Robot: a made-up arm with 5 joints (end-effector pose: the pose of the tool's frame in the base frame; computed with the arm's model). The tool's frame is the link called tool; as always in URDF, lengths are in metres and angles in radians.
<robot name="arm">
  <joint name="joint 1" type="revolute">
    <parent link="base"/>
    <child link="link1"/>
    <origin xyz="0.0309 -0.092 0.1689" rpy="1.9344 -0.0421 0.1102"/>
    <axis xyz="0 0 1"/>
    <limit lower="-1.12" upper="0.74"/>
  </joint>
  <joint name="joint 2" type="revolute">
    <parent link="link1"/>
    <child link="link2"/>
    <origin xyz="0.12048 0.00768 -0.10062" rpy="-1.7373 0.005 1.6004"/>
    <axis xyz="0 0 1"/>
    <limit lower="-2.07" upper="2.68"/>
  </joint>
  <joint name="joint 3" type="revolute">
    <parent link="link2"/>
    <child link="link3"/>
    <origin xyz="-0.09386 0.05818 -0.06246" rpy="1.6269 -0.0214 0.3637"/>
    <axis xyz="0 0 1"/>
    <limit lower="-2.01" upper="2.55"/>
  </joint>
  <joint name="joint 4" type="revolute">
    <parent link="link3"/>
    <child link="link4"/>
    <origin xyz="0.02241 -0.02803 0.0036" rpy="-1.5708 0 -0.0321"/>
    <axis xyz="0 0 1"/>
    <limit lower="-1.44" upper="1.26"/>
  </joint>
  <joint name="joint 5" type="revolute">
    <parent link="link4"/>
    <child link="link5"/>
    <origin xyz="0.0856 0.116 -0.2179" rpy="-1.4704 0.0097 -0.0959"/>
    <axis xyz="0 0 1"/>
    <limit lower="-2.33" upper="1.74"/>
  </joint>
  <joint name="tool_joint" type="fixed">
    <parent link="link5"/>
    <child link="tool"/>
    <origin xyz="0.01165 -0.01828 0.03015" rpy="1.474 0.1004 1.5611"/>
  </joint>
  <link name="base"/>
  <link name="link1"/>
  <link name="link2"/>
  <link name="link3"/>
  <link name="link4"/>
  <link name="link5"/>
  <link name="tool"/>
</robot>
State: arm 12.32 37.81 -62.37 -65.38 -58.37
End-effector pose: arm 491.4 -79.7 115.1 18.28 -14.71 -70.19
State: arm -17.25 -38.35 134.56 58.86 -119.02
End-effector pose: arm 137.8 103.8 439.7 139.94 12.75 106.58
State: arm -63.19 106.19 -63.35 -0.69 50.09
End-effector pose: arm 181.3 -206.5 -224.5 -152.91 -26.09 -70.63
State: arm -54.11 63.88 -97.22 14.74 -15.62
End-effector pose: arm -53.3 -168.7 -185.2 -158.01 23.93 -90.53
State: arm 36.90 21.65 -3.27 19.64 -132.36
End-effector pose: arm 479.1 111.4 370.2 -160.77 -19.06 152.28
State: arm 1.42 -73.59 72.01 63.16 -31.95
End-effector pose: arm 312.2 -52.0 485.7 41.48 -41.81 -97.96
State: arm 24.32 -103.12 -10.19 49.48 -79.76
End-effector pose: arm 276.1 18.4 625.4 116.15 -26.69 -94.99
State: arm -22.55 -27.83 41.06 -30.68 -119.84
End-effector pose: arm 349.0 119.6 374.2 118.33 -6.19 -133.06
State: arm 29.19 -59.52 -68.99 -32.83 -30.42
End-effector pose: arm 415.8 176.9 473.0 85.00 9.20 15.68
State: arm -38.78 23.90 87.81 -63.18 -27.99
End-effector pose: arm 69.6 154.9 309.9 70.27 -59.70 9.74
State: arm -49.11 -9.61 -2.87 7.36 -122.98
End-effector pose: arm 261.5 343.5 -65.9 43.56 -67.46 -32.10
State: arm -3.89 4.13 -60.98 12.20 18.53
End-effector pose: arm 380.1 244.7 -46.0 -58.91 80.24 -43.48
